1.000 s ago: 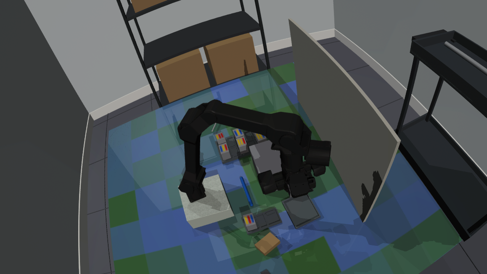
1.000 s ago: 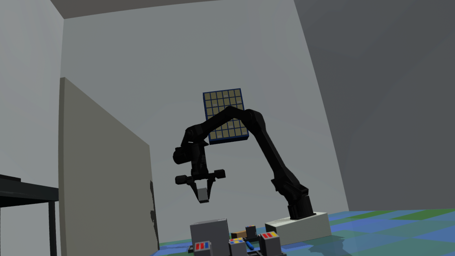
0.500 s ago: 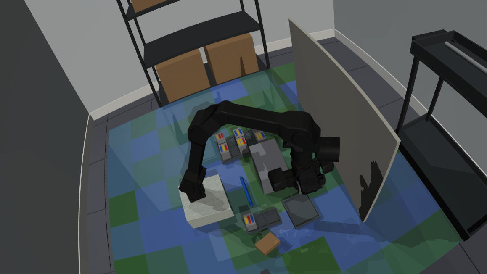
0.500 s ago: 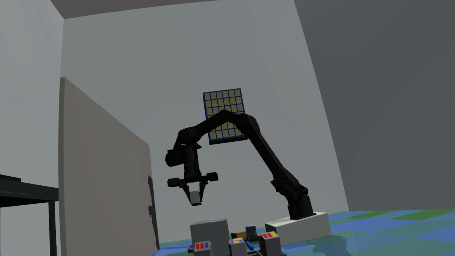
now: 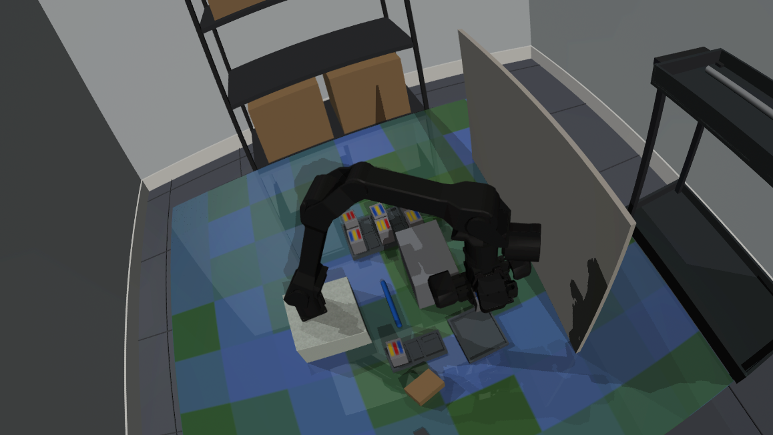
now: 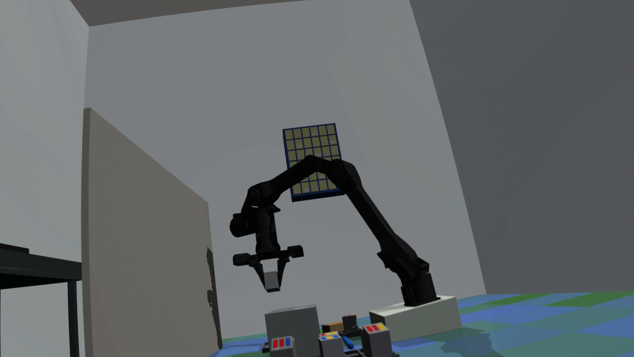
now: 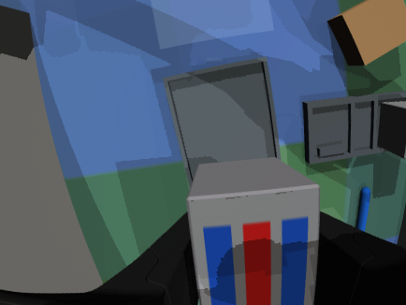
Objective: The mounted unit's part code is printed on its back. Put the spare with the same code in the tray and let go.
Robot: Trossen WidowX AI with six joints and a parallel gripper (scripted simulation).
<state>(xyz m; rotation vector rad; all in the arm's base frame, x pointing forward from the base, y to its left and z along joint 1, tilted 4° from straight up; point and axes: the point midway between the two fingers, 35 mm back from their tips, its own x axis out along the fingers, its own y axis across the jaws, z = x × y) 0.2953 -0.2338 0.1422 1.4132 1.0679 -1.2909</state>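
My gripper tip is now 150 mm above the dark tray. The rest, counted from my gripper tip: grey box (20 mm behind, 210 mm to the left, 100 mm below); rack (140 mm behind, 40 mm to the left, 150 mm below); brown box (170 mm behind, 60 mm to the right, 140 mm below).
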